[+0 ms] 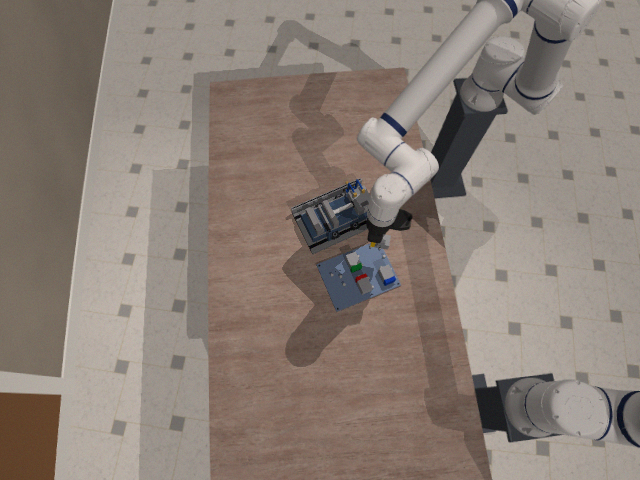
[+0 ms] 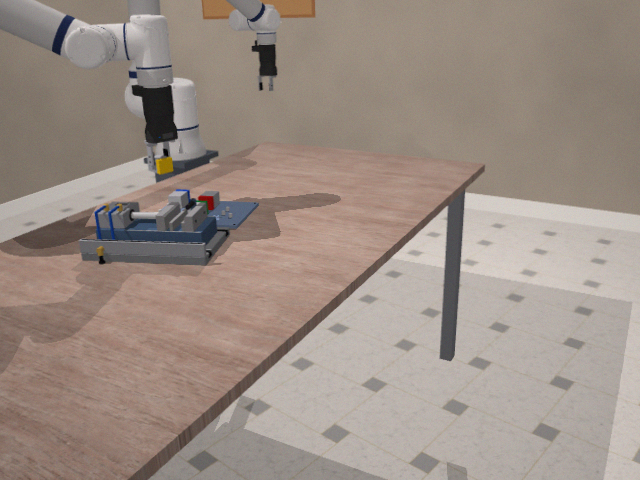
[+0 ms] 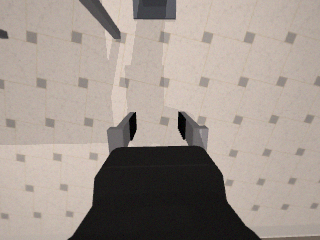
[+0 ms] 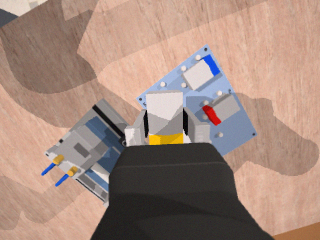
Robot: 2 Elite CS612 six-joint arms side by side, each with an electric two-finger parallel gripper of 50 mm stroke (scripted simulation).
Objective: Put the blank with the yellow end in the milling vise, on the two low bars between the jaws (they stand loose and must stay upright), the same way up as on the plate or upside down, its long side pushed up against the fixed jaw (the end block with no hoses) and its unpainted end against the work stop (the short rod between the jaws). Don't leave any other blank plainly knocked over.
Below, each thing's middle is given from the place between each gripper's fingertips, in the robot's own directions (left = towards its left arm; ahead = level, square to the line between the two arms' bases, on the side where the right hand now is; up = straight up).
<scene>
I see my right gripper 2 cm above the yellow-ended blank (image 4: 164, 108). Also, from my right hand: blue plate (image 1: 342, 297) 17 cm below, 8 cm to the left, 7 cm ahead; red-ended blank (image 4: 224, 106) 14 cm below, 12 cm to the left, 5 cm ahead; blue-ended blank (image 4: 203, 70) 14 cm below, 8 cm to the left, 4 cm behind.
I see my left gripper 1060 mm to the left of the blue-ended blank, 540 mm short of it and 150 mm above it. Also, from my left hand: blue plate (1060 mm to the right, 640 mm ahead, 170 mm below); red-ended blank (1020 mm to the right, 620 mm ahead, 150 mm below); yellow-ended blank (1140 mm to the right, 580 mm ahead, 30 mm below).
</scene>
